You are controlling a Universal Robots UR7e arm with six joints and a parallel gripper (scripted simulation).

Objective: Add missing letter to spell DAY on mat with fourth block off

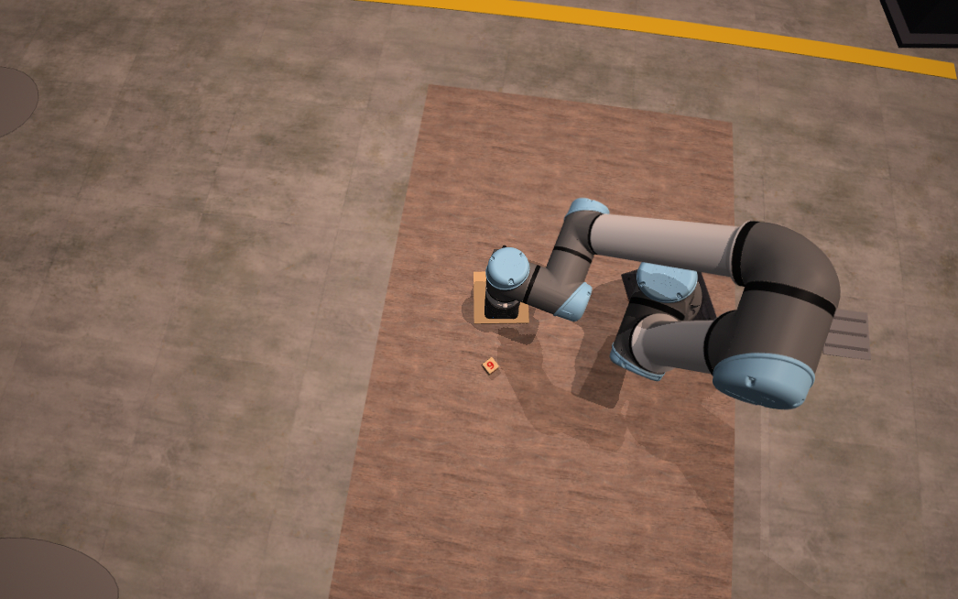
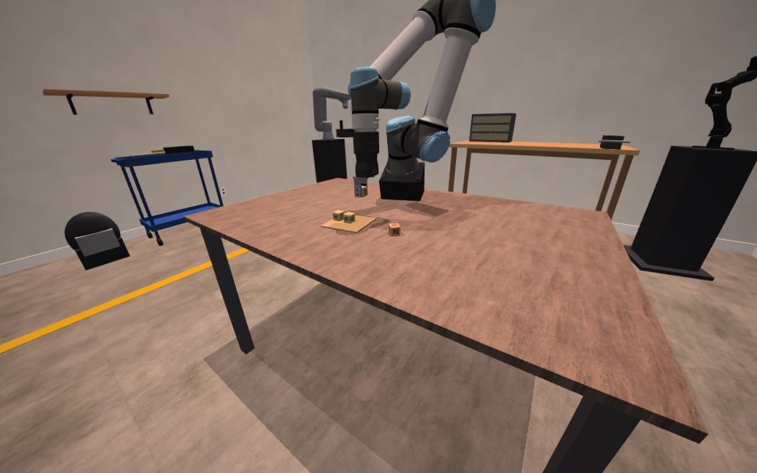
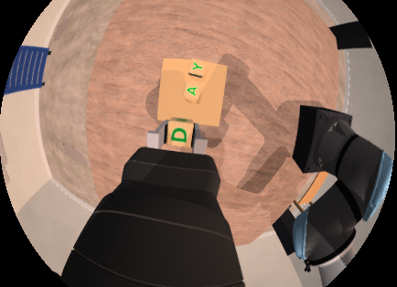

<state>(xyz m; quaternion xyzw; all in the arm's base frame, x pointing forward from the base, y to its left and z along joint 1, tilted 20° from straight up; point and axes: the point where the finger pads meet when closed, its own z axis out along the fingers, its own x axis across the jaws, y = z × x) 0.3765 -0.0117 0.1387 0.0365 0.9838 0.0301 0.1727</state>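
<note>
The mat lies 10 mm behind my hand, 60 mm to the right of it and 120 mm below it. Also, from my hand: D block right at my hand.
</note>
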